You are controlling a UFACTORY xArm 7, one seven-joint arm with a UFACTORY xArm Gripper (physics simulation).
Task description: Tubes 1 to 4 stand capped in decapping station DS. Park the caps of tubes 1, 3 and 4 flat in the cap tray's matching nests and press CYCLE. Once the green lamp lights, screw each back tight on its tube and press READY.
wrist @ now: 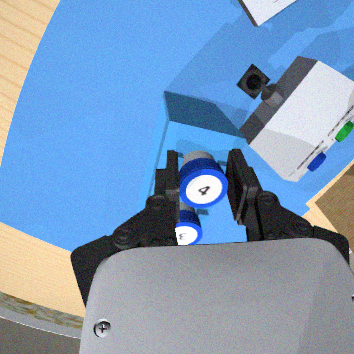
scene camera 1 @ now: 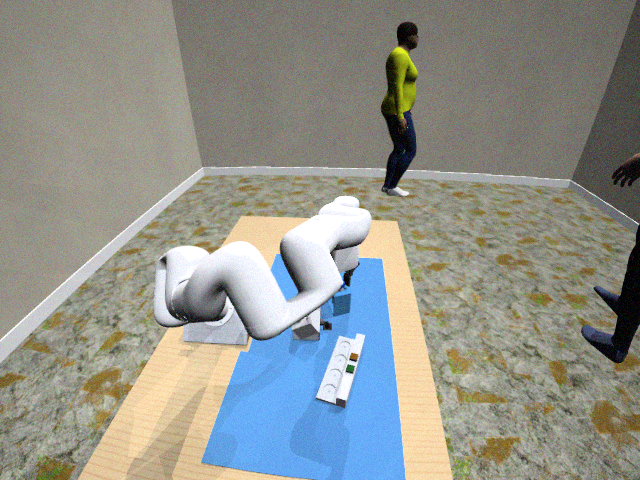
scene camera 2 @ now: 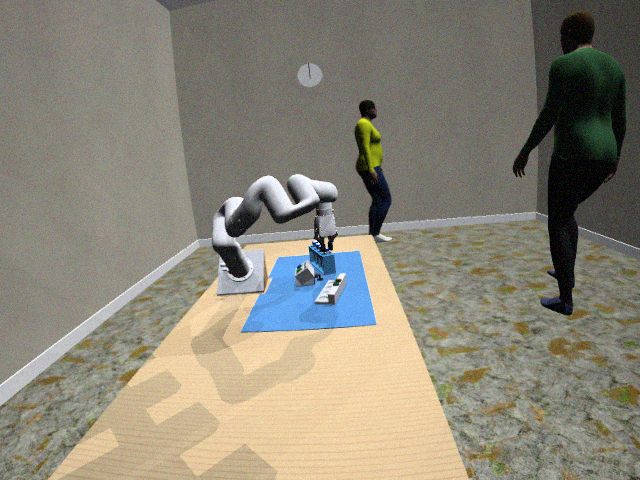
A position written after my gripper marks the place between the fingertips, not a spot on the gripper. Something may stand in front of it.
In view: my gripper (wrist: 201, 165), a button box (scene camera 1: 308, 328) and a blue mat (scene camera 1: 269, 415).
The button box is seen too in the wrist view (wrist: 298, 117). The blue mat also shows in the wrist view (wrist: 84, 118) and in scene camera 2 (scene camera 2: 284, 307).
